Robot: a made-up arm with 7 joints. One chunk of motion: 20 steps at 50 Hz.
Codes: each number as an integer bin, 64 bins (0 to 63) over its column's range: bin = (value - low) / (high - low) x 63, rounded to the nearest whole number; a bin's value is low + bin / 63 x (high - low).
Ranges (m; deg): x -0.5..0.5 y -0.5..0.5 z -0.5..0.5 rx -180..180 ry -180..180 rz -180..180
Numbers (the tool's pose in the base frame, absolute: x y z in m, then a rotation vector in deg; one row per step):
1: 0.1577 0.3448 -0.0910 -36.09 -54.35 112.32
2: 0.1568 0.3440 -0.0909 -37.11 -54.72 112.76
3: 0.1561 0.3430 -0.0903 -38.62 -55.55 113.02
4: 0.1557 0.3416 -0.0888 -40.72 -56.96 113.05
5: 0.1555 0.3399 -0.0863 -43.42 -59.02 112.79
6: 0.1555 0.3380 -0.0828 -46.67 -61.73 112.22
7: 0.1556 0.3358 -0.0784 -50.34 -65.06 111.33
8: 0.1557 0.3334 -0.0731 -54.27 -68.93 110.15
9: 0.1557 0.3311 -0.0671 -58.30 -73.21 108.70
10: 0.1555 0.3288 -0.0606 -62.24 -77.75 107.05
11: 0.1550 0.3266 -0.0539 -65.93 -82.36 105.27
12: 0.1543 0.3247 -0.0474 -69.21 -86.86 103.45
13: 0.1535 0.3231 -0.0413 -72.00 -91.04 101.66
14: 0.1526 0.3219 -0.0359 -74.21 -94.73 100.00
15: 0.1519 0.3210 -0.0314 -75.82 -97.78 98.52
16: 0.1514 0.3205 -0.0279 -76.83 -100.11 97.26
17: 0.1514 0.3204 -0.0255 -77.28 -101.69 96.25
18: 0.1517 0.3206 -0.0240 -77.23 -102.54 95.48
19: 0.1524 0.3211 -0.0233 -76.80 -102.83 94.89
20: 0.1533 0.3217 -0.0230 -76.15 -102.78 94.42
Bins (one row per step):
1: 41 53 26 25 22 51
2: 41 53 26 25 22 51
3: 41 53 26 25 22 51
4: 41 53 26 24 22 51
5: 41 53 26 24 21 51
6: 41 53 26 23 21 51
7: 41 53 27 23 20 51
8: 41 53 27 22 19 51
9: 41 52 27 21 19 51
10: 41 52 28 21 18 50
11: 41 52 28 20 17 50
12: 41 52 29 19 16 50
13: 41 52 29 19 16 49
14: 41 52 29 19 15 49
15: 41 52 30 18 14 49
16: 41 52 30 18 14 49
17: 41 52 30 18 14 48
18: 41 52 30 18 14 48
19: 41 52 30 18 14 48
20: 41 52 30 18 14 48

